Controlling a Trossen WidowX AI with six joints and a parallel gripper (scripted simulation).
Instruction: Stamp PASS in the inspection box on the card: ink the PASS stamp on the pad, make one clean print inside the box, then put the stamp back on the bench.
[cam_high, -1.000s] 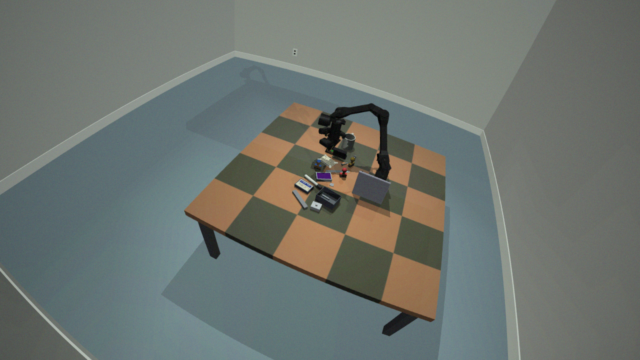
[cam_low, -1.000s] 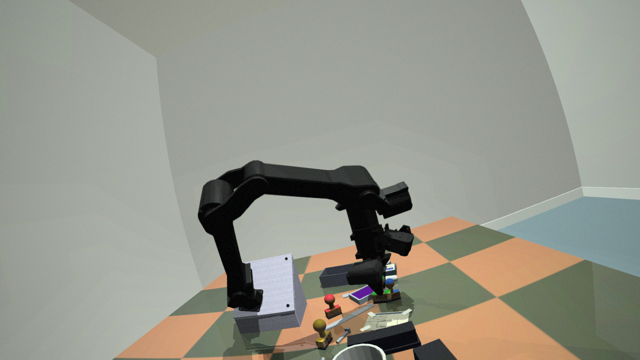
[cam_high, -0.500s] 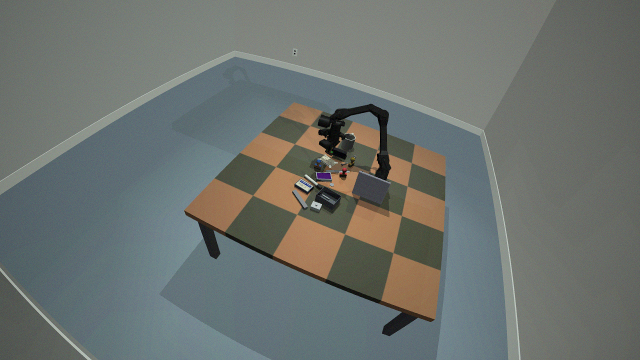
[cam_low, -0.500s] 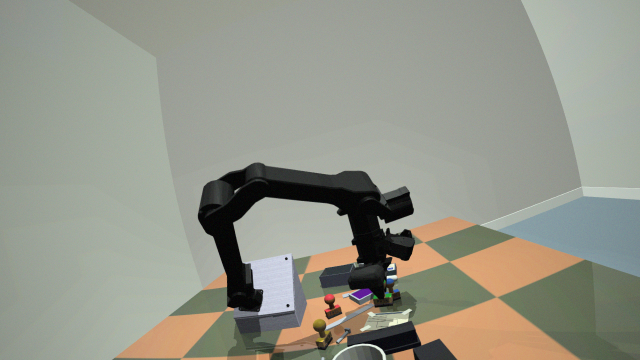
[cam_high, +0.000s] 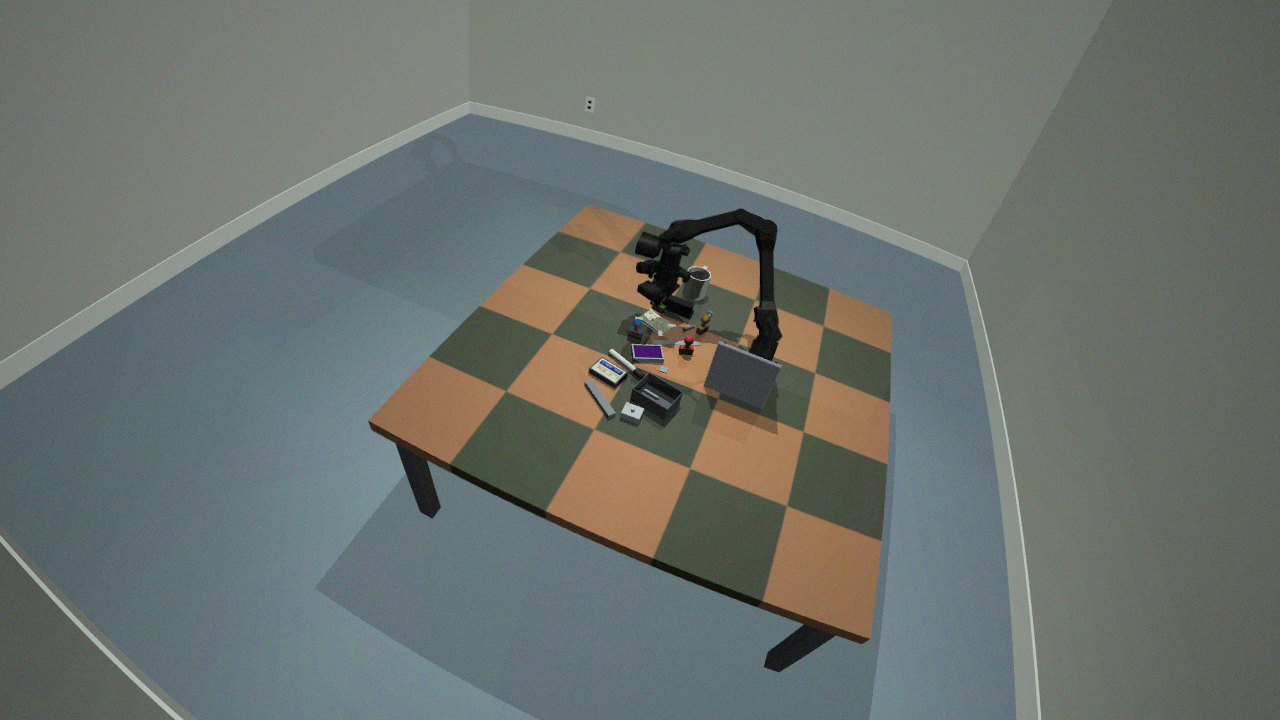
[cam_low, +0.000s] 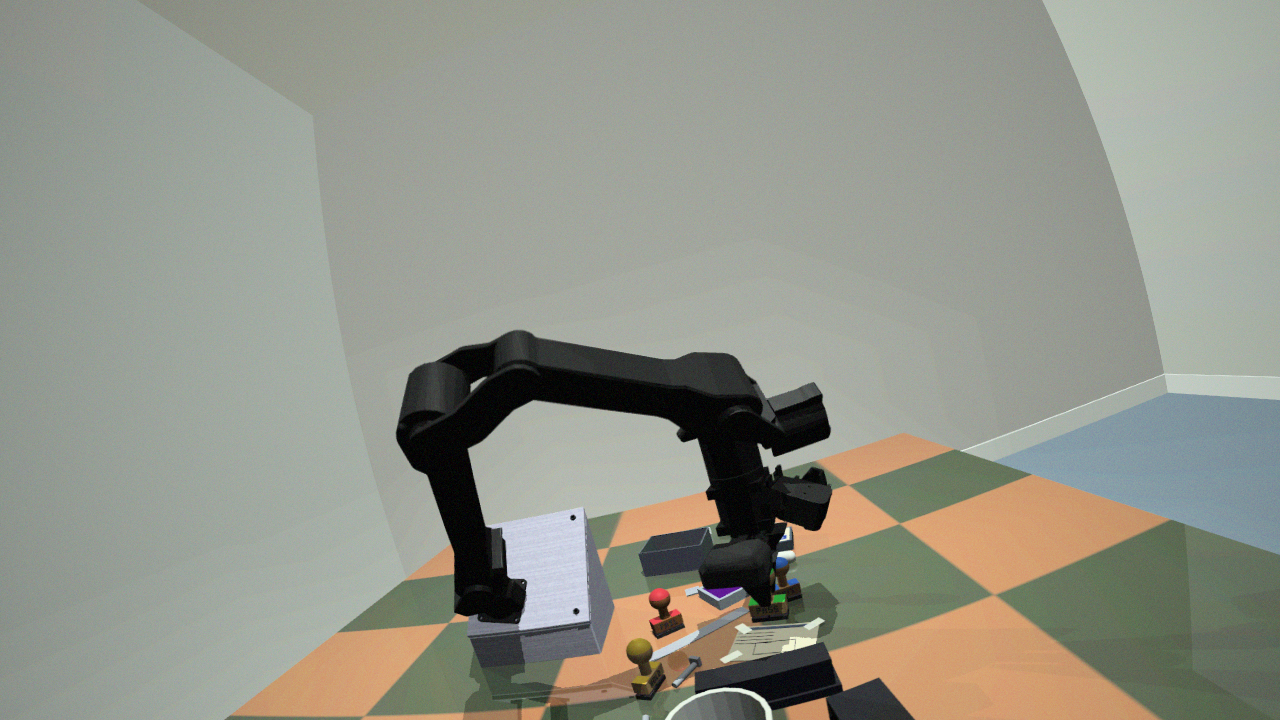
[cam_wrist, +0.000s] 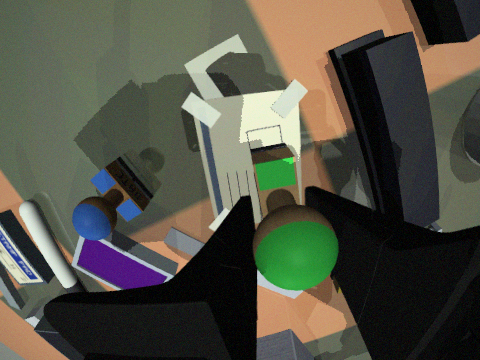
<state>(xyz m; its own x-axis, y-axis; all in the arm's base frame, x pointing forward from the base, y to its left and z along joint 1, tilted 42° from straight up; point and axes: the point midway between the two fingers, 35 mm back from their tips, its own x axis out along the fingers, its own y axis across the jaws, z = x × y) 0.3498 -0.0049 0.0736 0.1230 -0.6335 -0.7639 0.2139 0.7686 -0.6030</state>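
Now: the pale card 70 mm below my gripper tip, 10 mm to the left of it and 10 mm behind it. The rest, counted from my gripper tip: green-knobbed stamp (right at my gripper tip); yellow stamp (140 mm behind, 50 mm to the right, 40 mm below); blue-knobbed stamp (100 mm to the left, 50 mm below, 20 mm ahead).
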